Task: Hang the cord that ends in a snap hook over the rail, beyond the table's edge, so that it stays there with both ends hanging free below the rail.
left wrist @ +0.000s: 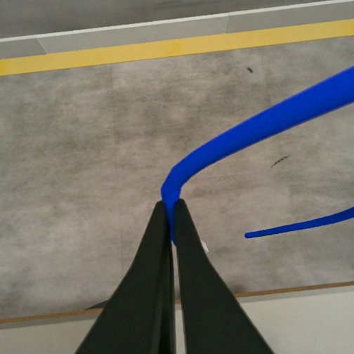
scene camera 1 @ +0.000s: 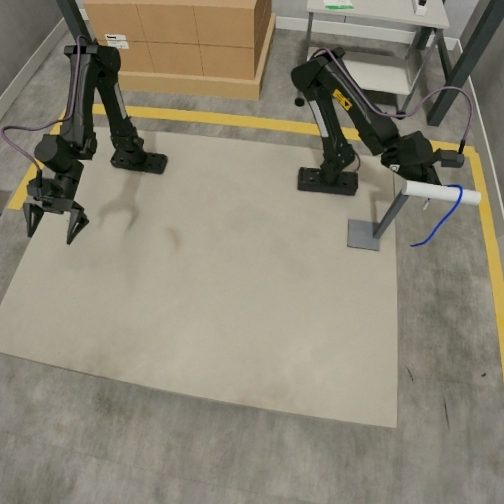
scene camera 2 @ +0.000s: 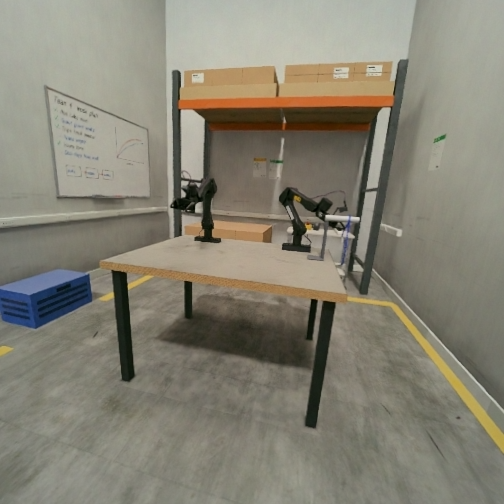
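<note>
The blue cord [scene camera 1: 458, 196] [scene camera 2: 345, 245] [left wrist: 280, 117] lies over the white rail [scene camera 1: 422, 189] [scene camera 2: 336, 218] near its outer end. One plain end hangs free in front and below. On the far side the cord runs to my left gripper [left wrist: 172, 202], whose fingers are shut on it; in scene camera 1 these fingers are largely hidden behind the rail. A small pale piece [scene camera 1: 426, 203] [left wrist: 204, 246], likely the snap hook, shows below the rail and beside the fingers. My right gripper [scene camera 1: 49, 239] is open and empty, far away at the left of the picture.
The rail stands on a grey post [scene camera 1: 391, 215] with a base plate [scene camera 1: 363, 235] at the table's right edge, and sticks out beyond it. Behind the table stand cartons [scene camera 1: 175, 37], a side table [scene camera 1: 380, 15] and dark rack posts [scene camera 1: 465, 62].
</note>
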